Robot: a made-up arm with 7 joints. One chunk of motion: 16 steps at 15 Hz.
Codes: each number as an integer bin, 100 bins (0 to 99) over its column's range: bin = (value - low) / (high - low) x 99, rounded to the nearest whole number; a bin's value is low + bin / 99 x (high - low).
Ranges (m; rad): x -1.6..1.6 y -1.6..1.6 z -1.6..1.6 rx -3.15..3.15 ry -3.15..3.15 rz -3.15..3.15
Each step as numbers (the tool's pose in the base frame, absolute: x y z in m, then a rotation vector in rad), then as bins.
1 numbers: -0.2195 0.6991 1.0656 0.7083 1.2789 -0.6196
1 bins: 43 71 82 61 70 40
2 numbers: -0.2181 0.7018 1.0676 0.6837 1.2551 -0.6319
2 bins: 43 71 83 60 69 40
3 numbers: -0.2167 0.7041 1.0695 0.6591 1.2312 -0.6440
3 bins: 43 71 83 60 69 39
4 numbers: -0.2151 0.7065 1.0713 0.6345 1.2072 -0.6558
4 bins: 43 71 83 59 68 39
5 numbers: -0.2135 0.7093 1.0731 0.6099 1.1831 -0.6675
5 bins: 43 71 83 59 68 39
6 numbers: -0.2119 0.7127 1.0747 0.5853 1.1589 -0.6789
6 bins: 43 72 83 59 68 39
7 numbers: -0.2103 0.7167 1.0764 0.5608 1.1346 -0.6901
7 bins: 43 72 83 58 67 39
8 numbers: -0.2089 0.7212 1.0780 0.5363 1.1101 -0.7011
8 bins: 43 72 83 58 67 38
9 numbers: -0.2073 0.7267 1.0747 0.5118 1.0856 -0.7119
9 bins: 43 72 83 58 67 38
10 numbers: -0.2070 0.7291 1.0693 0.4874 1.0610 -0.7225
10 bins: 43 72 83 57 66 38
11 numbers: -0.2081 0.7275 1.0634 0.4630 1.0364 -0.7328
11 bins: 43 72 82 57 66 38
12 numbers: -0.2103 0.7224 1.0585 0.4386 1.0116 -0.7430
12 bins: 43 72 82 56 65 38
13 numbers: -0.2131 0.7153 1.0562 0.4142 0.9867 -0.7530
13 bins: 43 72 82 56 65 38
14 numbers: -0.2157 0.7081 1.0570 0.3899 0.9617 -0.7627
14 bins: 43 71 82 56 65 38
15 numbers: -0.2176 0.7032 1.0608 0.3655 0.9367 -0.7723
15 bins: 43 71 82 55 64 37
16 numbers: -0.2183 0.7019 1.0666 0.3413 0.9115 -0.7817
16 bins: 43 71 82 55 64 37
